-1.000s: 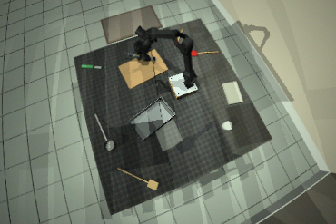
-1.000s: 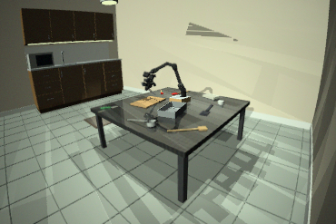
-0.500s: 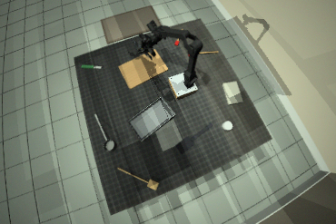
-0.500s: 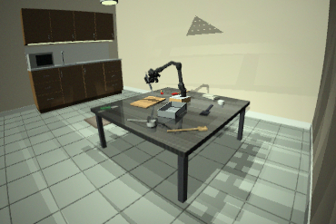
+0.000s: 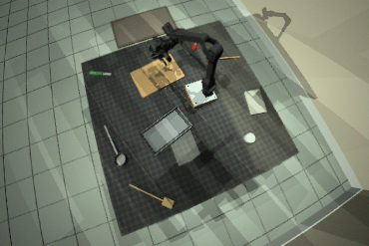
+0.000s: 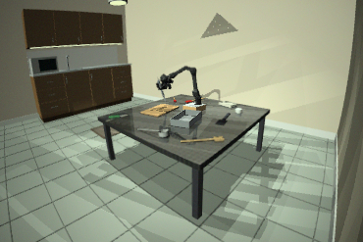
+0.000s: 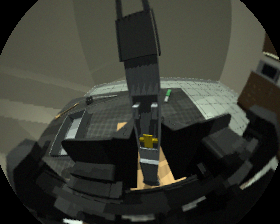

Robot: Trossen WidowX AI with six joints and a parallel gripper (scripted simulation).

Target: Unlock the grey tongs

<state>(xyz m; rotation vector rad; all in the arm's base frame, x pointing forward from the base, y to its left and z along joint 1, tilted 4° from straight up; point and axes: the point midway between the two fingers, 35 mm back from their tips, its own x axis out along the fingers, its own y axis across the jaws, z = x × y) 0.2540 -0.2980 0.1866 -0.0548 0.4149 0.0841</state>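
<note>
The yellow lock piece lies 4 cm behind my gripper tip and 1 cm above it. Round my gripper tip: wooden board (22 cm below); then roasting tin (43 cm to the left, 20 cm below, 9 cm ahead); then red spatula (53 cm behind, 22 cm below, 6 cm to the left).
</note>
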